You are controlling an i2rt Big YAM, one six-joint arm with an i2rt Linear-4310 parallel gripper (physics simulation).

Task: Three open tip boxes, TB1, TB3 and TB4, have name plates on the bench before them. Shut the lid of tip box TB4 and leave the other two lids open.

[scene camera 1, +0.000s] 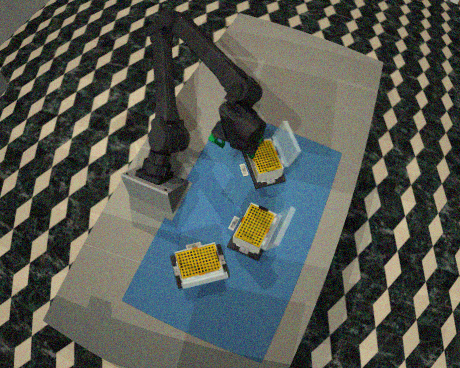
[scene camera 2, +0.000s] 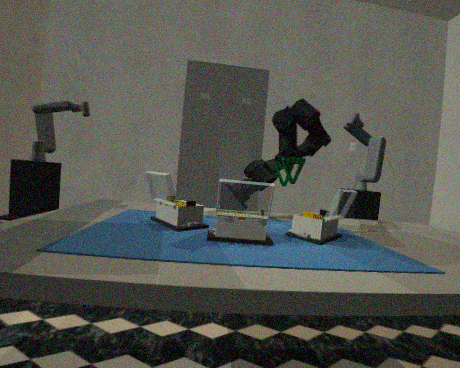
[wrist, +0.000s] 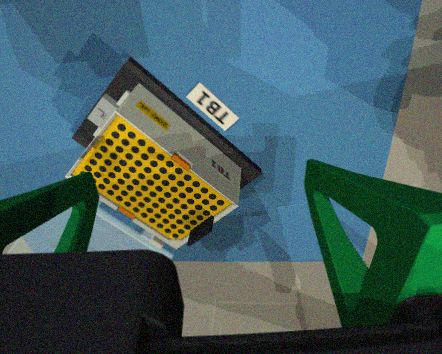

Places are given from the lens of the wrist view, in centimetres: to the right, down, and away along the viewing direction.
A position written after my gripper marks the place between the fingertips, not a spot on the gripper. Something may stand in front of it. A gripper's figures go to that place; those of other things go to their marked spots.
my gripper (wrist: 199, 178): -1, 0, 14
blue mat (wrist: 326, 87): 9, -7, 25
